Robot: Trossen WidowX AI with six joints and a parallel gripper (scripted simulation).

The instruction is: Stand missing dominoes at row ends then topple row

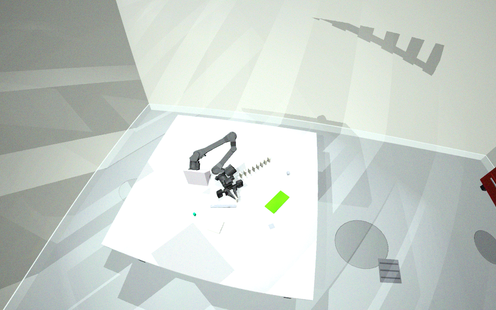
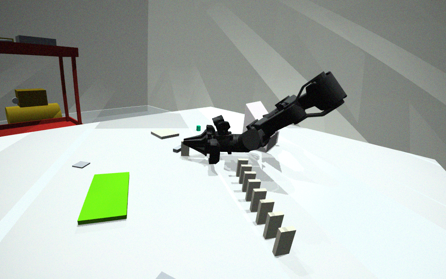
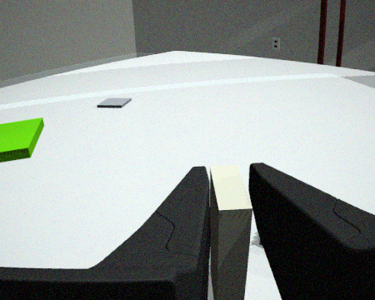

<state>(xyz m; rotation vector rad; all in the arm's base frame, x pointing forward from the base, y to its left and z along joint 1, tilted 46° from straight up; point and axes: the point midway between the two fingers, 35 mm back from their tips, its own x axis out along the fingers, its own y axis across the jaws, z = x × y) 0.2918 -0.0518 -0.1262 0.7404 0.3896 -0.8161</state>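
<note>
The grey bar lies 8 cm behind my gripper tip, 5 cm to the right of it and 4 cm below it. Round my gripper tip: green slab 26 cm ahead, 3 cm to the left, 4 cm below; small grey tile 23 cm ahead, 14 cm to the right, 4 cm below; flat cream tile 10 cm behind, 19 cm to the right, 4 cm below.
</note>
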